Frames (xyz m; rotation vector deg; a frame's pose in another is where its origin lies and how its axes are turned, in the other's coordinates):
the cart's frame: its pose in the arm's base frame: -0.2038 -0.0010 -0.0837 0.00 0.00 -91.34
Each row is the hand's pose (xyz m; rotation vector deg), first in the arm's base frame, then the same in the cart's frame.
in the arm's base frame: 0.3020 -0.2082 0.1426 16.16 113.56 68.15
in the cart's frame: 0.1953 0.5105 0.2263 83.54 -108.59 -105.95
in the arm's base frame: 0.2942 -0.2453 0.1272 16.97 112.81 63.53
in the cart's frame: 0.2326 0.5036 0.2109 84.91 -112.21 -107.78
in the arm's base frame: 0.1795 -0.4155 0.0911 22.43 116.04 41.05
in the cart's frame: 0.4054 0.3929 0.1748 -80.25 115.77 89.58
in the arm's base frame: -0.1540 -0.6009 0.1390 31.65 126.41 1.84
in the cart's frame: 0.5986 0.0638 0.2227 -72.91 118.45 47.43
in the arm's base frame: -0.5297 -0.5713 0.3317 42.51 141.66 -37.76
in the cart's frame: 0.5778 -0.3125 0.4154 -68.09 123.00 0.18
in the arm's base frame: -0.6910 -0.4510 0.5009 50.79 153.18 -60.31
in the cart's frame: 0.4613 -0.4765 0.5846 -65.35 126.48 -29.84
